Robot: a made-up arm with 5 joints. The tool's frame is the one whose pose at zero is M.
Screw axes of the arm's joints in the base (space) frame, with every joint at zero. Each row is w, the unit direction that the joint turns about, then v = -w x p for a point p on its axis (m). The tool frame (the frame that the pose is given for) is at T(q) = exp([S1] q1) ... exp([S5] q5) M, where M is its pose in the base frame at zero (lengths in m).
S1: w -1 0 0 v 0 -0.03 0
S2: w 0 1 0 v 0.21 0 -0.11
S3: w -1 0 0 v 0 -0.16 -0.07
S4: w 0 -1 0 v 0.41 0 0.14
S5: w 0 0 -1 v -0.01 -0.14 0
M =
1 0 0 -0.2
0 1 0 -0.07
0 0 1 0.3
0 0 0 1
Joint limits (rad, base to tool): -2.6..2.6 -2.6..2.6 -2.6..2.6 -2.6..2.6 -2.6..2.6
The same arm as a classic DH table. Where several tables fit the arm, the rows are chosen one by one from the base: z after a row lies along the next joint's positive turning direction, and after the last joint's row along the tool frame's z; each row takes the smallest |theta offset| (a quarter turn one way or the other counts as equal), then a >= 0, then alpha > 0; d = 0 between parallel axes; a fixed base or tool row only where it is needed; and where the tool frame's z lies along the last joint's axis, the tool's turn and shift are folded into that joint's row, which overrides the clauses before.
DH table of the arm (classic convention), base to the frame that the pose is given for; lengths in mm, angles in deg. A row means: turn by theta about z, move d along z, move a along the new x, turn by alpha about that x. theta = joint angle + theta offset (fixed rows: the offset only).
base (fixed): d 30, theta0 -90, a 0, alpha 90
joint 1: d 110, theta0 -90, a 240, alpha 90
joint 2: d -70, theta0 0, a -370, alpha -90
joint 3: d 30, theta0 0, a -250, alpha -90
joint 4: d -80, theta0 90, a 0, alpha 90
joint 5: d 0, theta0 -53.13, a -100, alpha 180
tool (fixed): d -110, theta0 -53.13, a 0, alpha 0
Joint limits (deg, base to tool): -148.97..148.97 -148.97..148.97 -148.97..148.97 -148.97..148.97 -148.97..148.97

